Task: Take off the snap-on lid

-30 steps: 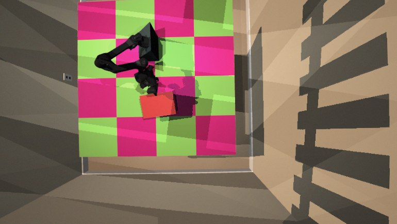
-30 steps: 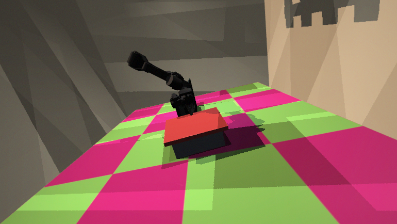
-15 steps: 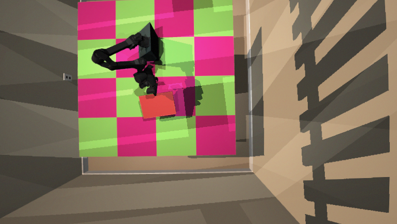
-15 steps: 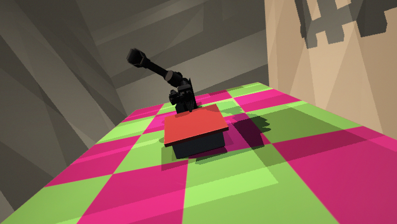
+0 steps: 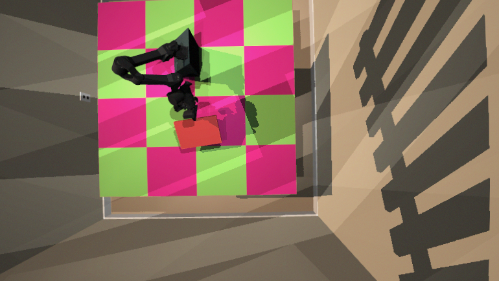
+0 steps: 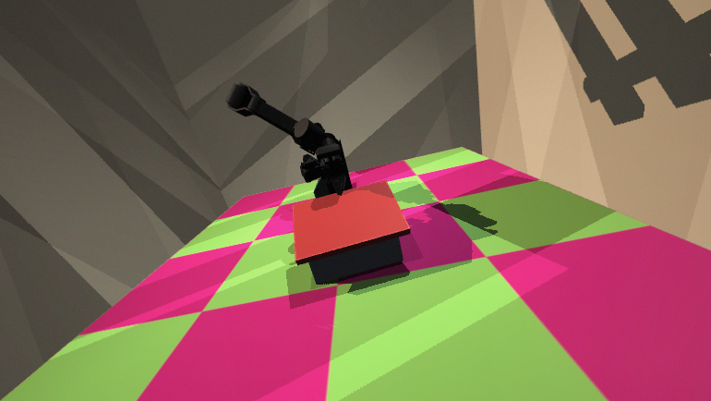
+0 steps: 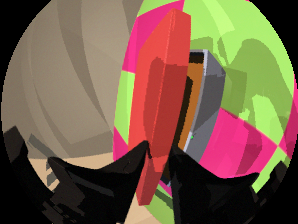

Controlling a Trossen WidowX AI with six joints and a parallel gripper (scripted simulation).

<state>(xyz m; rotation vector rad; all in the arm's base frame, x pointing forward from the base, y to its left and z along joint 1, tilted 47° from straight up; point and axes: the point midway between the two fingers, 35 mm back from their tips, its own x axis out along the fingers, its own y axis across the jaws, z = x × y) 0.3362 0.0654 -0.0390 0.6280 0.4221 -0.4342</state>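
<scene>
My gripper tip is now 70 mm short of the red lid, 30 mm above it and 20 mm to the right of it. Also, from my gripper tip: storage box 100 mm below, 60 mm ahead, 10 mm to the left.
</scene>
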